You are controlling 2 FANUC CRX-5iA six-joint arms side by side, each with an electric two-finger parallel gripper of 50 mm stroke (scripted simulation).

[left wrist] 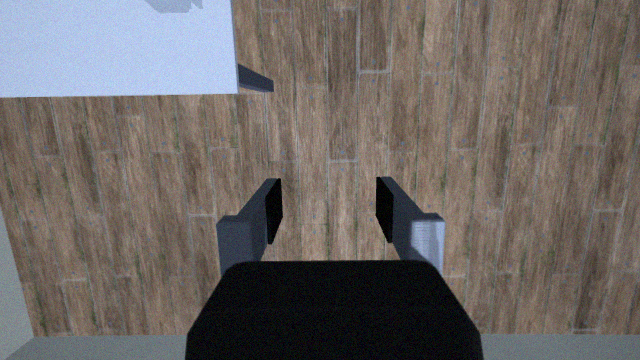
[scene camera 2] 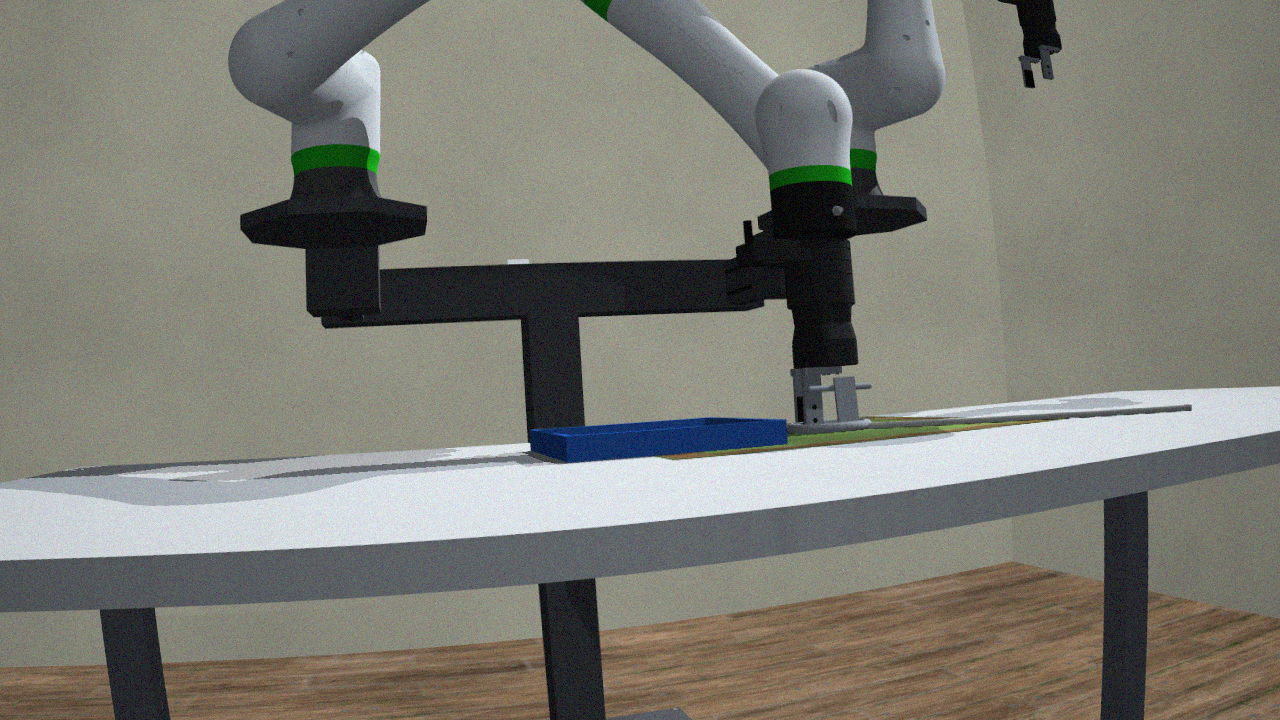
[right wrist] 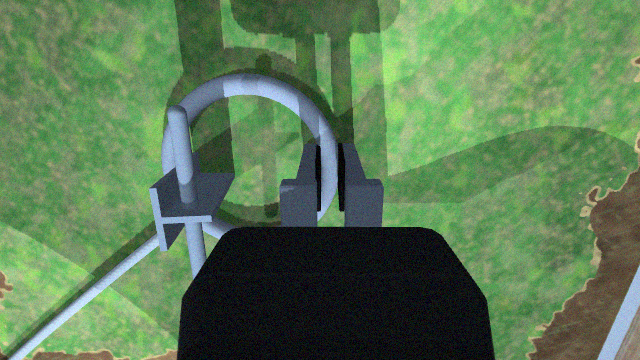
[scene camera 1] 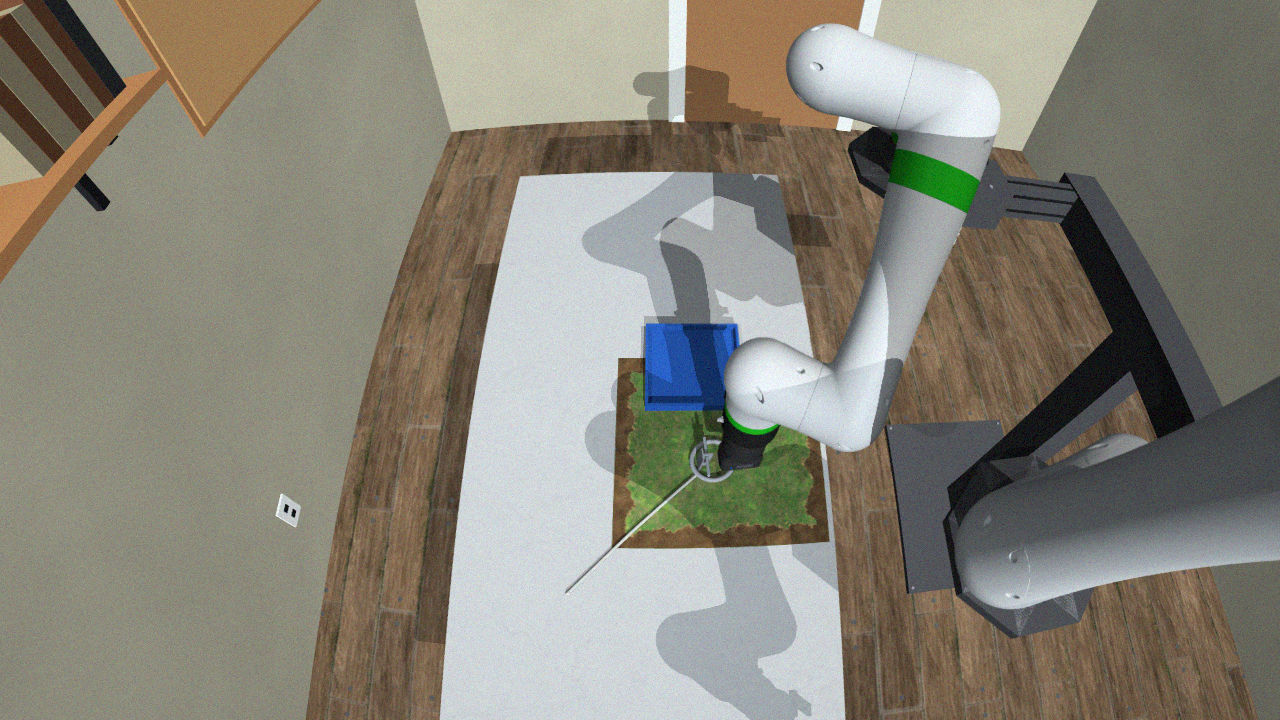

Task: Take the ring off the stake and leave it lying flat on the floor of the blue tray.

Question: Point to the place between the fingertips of the right gripper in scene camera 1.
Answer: At 732,459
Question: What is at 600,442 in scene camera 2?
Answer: A blue tray.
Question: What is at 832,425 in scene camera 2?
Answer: A grey ring.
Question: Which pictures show the right gripper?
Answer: Scene camera 2, the right wrist view and scene camera 1 only.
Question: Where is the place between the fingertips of the left gripper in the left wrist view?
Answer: At 328,197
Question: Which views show the left gripper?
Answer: The left wrist view and scene camera 2 only.
